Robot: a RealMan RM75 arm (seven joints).
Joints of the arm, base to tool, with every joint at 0 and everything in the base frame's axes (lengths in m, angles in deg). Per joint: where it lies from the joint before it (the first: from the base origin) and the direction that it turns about. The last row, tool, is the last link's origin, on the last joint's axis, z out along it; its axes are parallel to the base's.
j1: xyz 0.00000 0.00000 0.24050 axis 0 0 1
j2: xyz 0.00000 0.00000 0.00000 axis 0 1 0
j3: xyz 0.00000 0.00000 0.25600 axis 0 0 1
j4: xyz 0.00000 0.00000 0.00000 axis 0 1 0
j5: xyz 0.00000 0.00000 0.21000 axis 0 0 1
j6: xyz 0.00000 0.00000 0.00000 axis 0 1 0
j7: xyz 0.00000 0.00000 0.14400 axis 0 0 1
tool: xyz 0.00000 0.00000 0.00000
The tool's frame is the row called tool.
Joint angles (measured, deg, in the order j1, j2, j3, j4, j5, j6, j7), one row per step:
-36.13, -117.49, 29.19, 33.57, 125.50, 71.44, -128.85
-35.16, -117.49, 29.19, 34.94, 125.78, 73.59, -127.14
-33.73, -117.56, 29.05, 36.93, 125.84, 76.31, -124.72
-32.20, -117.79, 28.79, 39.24, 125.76, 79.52, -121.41
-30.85, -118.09, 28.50, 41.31, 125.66, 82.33, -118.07
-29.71, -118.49, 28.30, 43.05, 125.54, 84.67, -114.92
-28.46, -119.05, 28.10, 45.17, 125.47, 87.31, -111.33
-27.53, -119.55, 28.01, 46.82, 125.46, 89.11, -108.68
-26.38, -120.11, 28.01, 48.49, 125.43, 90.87, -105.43
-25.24, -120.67, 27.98, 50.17, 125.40, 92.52, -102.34
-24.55, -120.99, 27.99, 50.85, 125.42, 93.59, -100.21
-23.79, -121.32, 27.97, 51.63, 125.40, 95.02, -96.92
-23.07, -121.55, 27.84, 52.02, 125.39, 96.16, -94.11
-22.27, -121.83, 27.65, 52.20, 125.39, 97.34, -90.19
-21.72, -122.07, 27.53, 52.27, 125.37, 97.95, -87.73
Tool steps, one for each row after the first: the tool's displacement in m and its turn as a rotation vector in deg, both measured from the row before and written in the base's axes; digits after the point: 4 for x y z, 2 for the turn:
-0.0020, -0.0059, 0.0035, -0.49, 0.83, -2.04
-0.0030, -0.0080, 0.0055, -0.18, 1.00, -2.65
-0.0018, -0.0092, 0.0056, -0.07, 1.14, -3.62
-0.0012, -0.0085, 0.0044, 0.08, 1.15, -3.53
-0.0004, -0.0076, 0.0026, 0.09, 1.03, -3.27
0.0002, -0.0086, 0.0025, 0.13, 1.24, -3.83
0.0003, -0.0063, 0.0015, 0.17, 1.02, -2.81
-0.0006, -0.0076, 0.0009, 0.27, 1.31, -3.13
-0.0006, -0.0074, 0.0011, 0.36, 1.27, -2.95
-0.0005, -0.0051, -0.0005, 0.00, 0.66, -1.91
-0.0001, -0.0060, -0.0003, 0.15, 1.02, -3.04
-0.0011, -0.0057, -0.0005, 0.16, 0.70, -2.32
-0.0014, -0.0066, -0.0014, 0.37, 0.92, -3.10
-0.0010, -0.0043, -0.0014, 0.32, 0.52, -1.83

